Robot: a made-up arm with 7 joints.
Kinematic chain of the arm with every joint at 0, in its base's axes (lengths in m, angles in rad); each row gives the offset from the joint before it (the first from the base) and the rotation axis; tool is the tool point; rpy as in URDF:
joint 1: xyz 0 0 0.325 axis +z
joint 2: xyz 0 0 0 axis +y
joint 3: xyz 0 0 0.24 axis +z
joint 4: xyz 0.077 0 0 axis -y
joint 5: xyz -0.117 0 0.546 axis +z
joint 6: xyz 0 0 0 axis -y
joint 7: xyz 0.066 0 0 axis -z
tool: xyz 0 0 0 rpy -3.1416 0 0
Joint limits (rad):
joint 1: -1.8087..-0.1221
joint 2: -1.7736..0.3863
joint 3: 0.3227..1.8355
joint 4: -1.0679..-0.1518
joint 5: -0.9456..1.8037
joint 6: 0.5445..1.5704
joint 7: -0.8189..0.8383
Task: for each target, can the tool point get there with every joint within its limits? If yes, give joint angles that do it. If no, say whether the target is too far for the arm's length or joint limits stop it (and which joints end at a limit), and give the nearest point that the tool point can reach.
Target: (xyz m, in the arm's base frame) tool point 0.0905 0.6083 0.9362
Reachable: yes | joints -1.0978 -0.7008 1.4651 -0.6551 1.4162 1.1602 0.3472
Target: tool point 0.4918 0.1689 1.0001
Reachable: yes | joints -1.6734 -0.5712 1.2099 -0.9304 -0.1874 1.3312 0.0587
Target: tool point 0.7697 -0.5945 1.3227
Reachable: no: too far | nearest point 0.4772 -0.3686 0.9580 | short by 0.519 m
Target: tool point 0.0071 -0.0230 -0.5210
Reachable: no: joint limits stop it (at a limit: joint 1, joint 2, joint 3, joint 4, joint 6) | nearest point 0.6215 0.4206 0.0145 | short by 0.928 m
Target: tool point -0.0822 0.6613 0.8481
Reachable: yes | joints -0.9402 -0.9287 1.2059 -0.6056 1.2722 0.6553 0.1616
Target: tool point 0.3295 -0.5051 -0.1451
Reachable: no: joint limits stop it (at a limit: joint 2, joint 3, joint 4, joint 6) | nearest point 0.3969 -0.6084 0.6563 | short by 0.811 m
